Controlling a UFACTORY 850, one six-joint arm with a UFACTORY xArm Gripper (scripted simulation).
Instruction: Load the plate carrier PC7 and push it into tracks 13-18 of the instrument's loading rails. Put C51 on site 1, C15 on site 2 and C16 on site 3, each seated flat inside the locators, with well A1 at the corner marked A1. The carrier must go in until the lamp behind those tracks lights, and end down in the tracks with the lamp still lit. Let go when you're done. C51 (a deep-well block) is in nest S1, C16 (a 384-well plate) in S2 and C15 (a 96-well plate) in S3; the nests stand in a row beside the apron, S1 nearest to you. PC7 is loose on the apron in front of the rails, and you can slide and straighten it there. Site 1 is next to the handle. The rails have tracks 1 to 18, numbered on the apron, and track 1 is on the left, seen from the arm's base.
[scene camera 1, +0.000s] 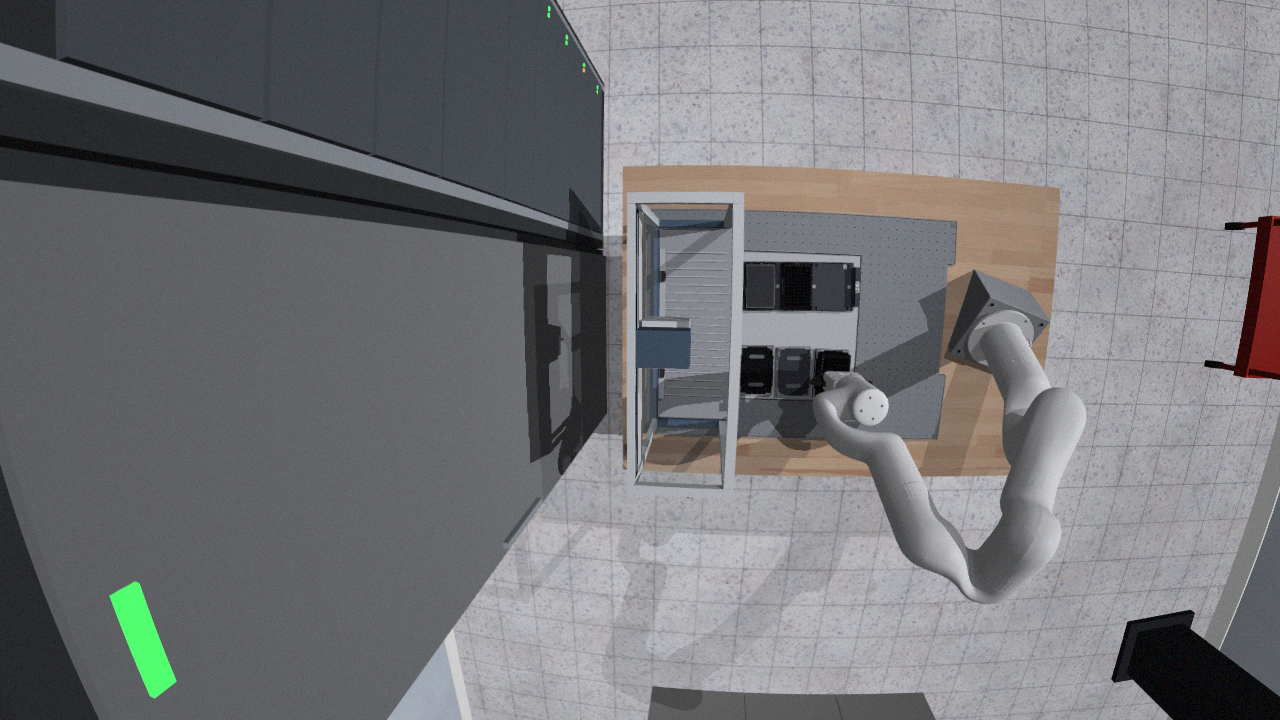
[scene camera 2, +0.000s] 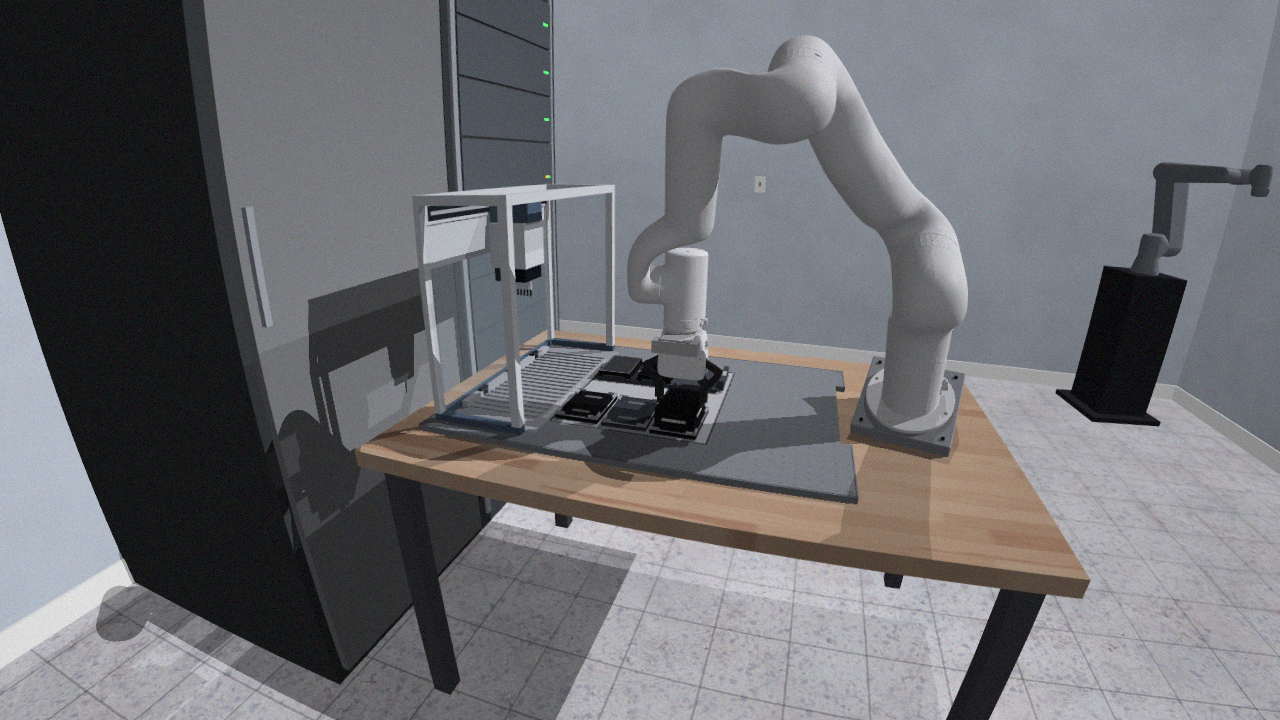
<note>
In view: my gripper (scene camera 2: 680, 402) and a plate carrier PC7 (scene camera 1: 835, 287).
</note>
